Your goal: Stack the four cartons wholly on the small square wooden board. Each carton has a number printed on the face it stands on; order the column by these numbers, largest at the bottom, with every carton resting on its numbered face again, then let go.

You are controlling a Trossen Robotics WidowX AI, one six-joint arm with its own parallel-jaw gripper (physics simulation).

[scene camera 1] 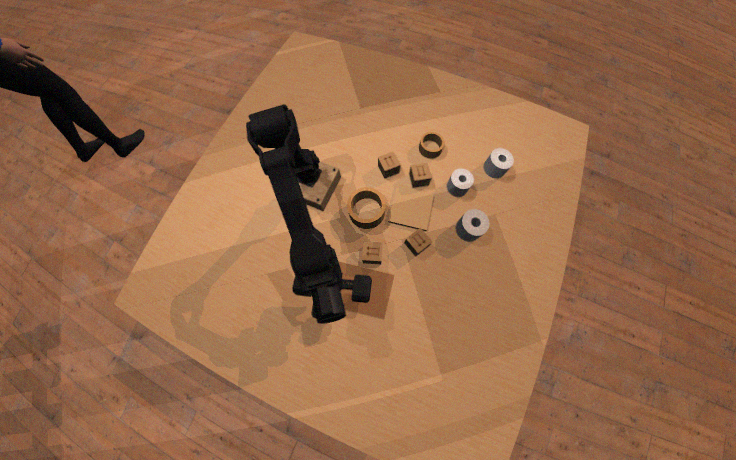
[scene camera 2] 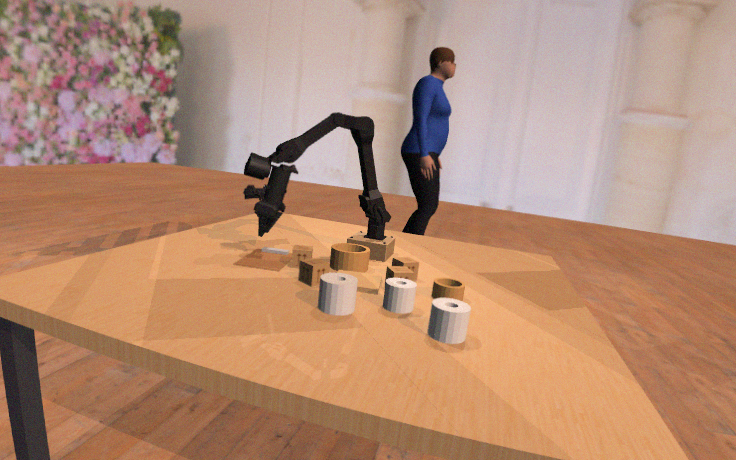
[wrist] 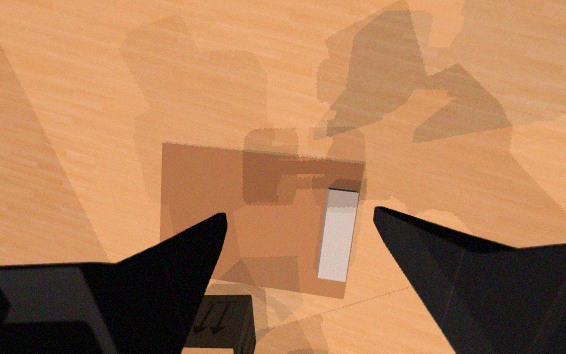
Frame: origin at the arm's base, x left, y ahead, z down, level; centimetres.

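Seen in the pictures: gripper, between the fingertips: (scene camera 2: 263,234) (wrist: 300,216); arm's base, origin of its link: (scene camera 1: 308,175) (scene camera 2: 375,237).
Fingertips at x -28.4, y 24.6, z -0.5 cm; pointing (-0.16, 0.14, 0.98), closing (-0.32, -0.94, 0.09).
Note:
Offsets run from my fingertips to a thing's top centre. "pt": to the spot under its first point.
Four small brown cartons with printed arrows stand apart on the table. One carton @(dx +14.7, dy +3.3, dz +0.8 cm) (scene camera 1: 371,253) (scene camera 2: 302,256) (wrist: 235,320) is nearest the brown mat, partly behind a finger in the wrist view. A second carton @(dx +23.0, dy +14.1, dz +0.8 cm) (scene camera 1: 417,242) (scene camera 2: 309,272) is beside the board. Two more, a carton @(dx +43.0, dy -3.6, dz +0.8 cm) (scene camera 1: 388,164) (scene camera 2: 409,263) and a carton @(dx +43.6, dy +6.8, dz +0.8 cm) (scene camera 1: 420,174) (scene camera 2: 398,271), are close together on the board's other side. The thin square board @(dx +33.0, dy +8.3, dz +5.0 cm) (scene camera 1: 415,212) has no carton on it. The numbered faces are hidden. My gripper (scene camera 2: 262,234) (wrist: 300,216) is open and empty above the brown mat.
A brown mat @(dx +3.7, dy +3.5, dz +5.0 cm) (scene camera 1: 379,298) (scene camera 2: 249,261) (wrist: 195,190) bears a white bar @(pt dx +2.9, dy -3.0, dz +5.4 cm) (scene camera 2: 275,251) (wrist: 337,245). A large ring @(dx +26.5, dy -4.0, dz +0.3 cm) (scene camera 1: 367,224) (scene camera 2: 350,260) is beside the board. A smaller ring @(dx +56.3, dy +6.3, dz +2.1 cm) (scene camera 1: 431,154) (scene camera 2: 448,291) and white rolls @(dx +34.1, dy +27.2, dz -0.6 cm) (scene camera 1: 471,230) (scene camera 2: 337,298) stand farther from the gripper.

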